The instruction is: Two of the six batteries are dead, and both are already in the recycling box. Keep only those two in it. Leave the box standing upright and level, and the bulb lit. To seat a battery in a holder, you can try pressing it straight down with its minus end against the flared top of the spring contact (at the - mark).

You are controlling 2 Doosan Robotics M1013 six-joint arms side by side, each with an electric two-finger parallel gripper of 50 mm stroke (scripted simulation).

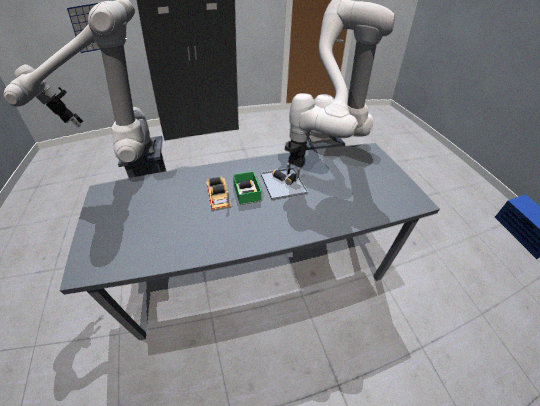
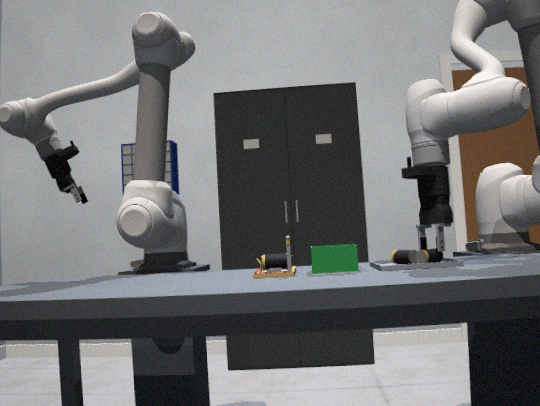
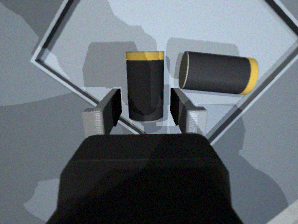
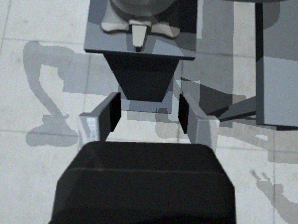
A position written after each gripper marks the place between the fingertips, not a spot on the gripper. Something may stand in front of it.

In view: the left gripper (image 2: pixel 432 251), the right gripper (image 2: pixel 82 201), a green recycling box (image 2: pixel 329 259) and a shallow tray (image 1: pixel 277 188).
The shallow tray shows as well in image 3 (image 3: pixel 87 53). The left gripper also shows in image 3 (image 3: pixel 145 100). The right gripper shows as well in image 4 (image 4: pixel 149 105). Image 3 does not show the green recycling box: it is out of frame. Image 4 does not show the green recycling box: it is out of frame.
